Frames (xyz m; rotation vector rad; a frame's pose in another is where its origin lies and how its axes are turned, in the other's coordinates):
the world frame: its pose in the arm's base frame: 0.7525 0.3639 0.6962 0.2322 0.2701 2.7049
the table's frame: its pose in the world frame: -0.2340 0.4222 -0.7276 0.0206 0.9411 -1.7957
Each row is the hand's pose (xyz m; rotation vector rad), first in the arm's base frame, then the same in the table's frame.
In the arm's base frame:
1: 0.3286 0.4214 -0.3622 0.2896 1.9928 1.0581
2: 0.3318 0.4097 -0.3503 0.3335 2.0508 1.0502
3: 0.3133 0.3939 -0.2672 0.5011 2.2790 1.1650
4: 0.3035 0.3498 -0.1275 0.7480 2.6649 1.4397
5: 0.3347 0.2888 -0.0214 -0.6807 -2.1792 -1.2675
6: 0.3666 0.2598 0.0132 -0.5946 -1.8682 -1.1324
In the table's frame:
1: 0.3659 0.6986 0.2784 1.1272 0.7652 1.2032
2: 0.3549 0.6860 0.2758 1.1625 0.8039 1.2447
3: 0.2827 0.6537 0.3113 1.2177 0.9080 1.5262
4: 0.1665 0.5764 0.3567 1.1785 1.0750 2.0617
5: 0.0893 0.4772 0.3691 0.9634 1.2507 2.6367
6: 0.0732 0.4244 0.3658 -0.6355 -1.1913 -2.5945

